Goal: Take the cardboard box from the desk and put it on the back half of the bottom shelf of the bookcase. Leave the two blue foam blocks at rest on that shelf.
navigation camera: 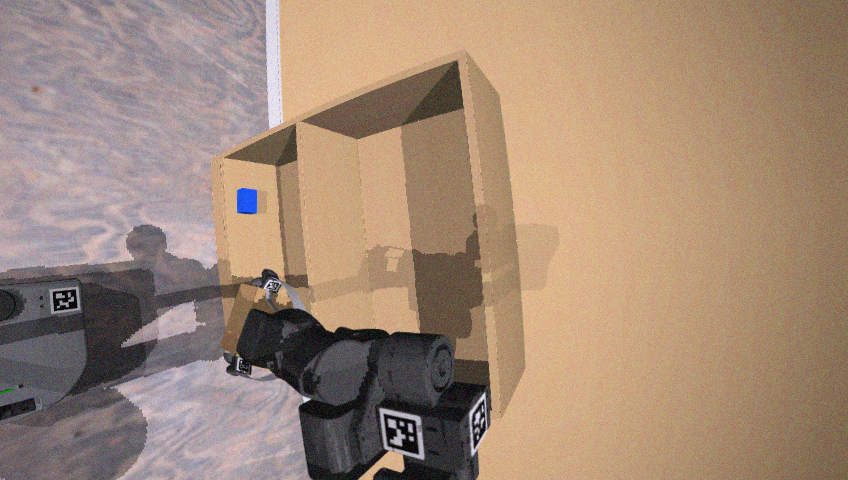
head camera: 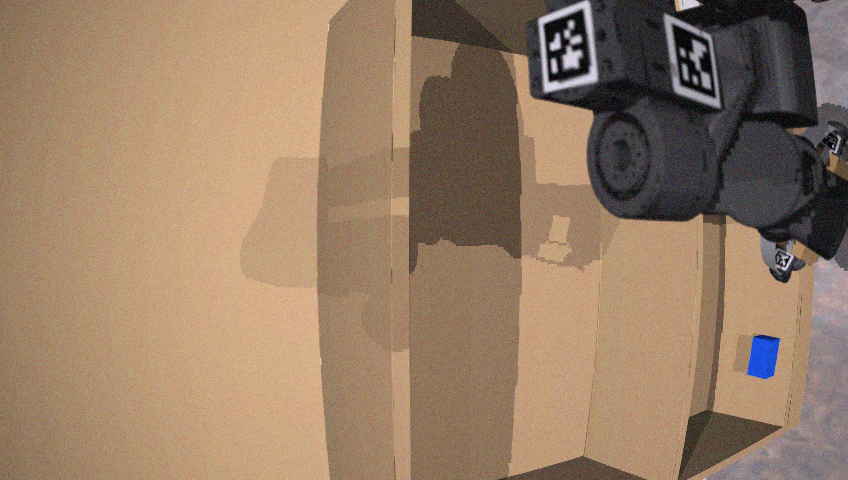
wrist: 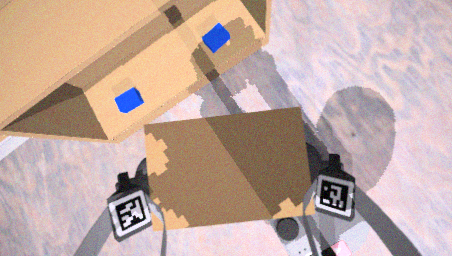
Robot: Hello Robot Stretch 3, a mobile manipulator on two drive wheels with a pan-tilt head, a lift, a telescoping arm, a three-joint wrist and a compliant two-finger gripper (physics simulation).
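Frame: origin at the robot's base, x right, y ahead, z up, level; metres.
Seen in the pictures: gripper, fingertip midpoint: [wrist: 229, 167].
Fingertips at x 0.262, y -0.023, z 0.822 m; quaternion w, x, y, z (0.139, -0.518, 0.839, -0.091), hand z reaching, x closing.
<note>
Pixels of each thing's top centre, then the offset from my fingertips to it. "*": a spot on its surface instead. Level surfaces: height alone.
- cardboard box, top centre: [wrist: 220, 168] [head camera: 789, 195] [navigation camera: 270, 324] dz +0.052, dx +0.002, dy -0.003 m
- bookcase's bottom shelf, surface height: dz -0.722 m
- bookcase's middle shelf board, surface spot: [navigation camera: 302, 196] * dz -0.282, dx +0.362, dy +0.254 m
The cardboard box [head camera: 839, 165] [navigation camera: 238, 314] [wrist: 225, 150] is between the fingers of my gripper [head camera: 808, 202] [navigation camera: 251, 321] [wrist: 229, 167], which is shut on it. The box is off the desk, in front of the bookcase's bottom shelf [head camera: 743, 285] [navigation camera: 255, 237] [wrist: 165, 60], toward its right end. One blue foam block [head camera: 763, 356] [navigation camera: 246, 201] [wrist: 129, 100] rests on the left part of that shelf. The other blue foam block [wrist: 216, 37] rests on the right part in the wrist view; the gripper and wrist hide it in the other views. The desk does not show.
The bookcase's middle shelf board [navigation camera: 302, 196] divides the bottom compartment from the upper one. The wrist joints [head camera: 654, 160] [navigation camera: 351, 368] are in front of the upper compartment. Part of the robot's base [navigation camera: 35, 344] is at the left of the navigation view. Shadows fall across shelves and floor.
</note>
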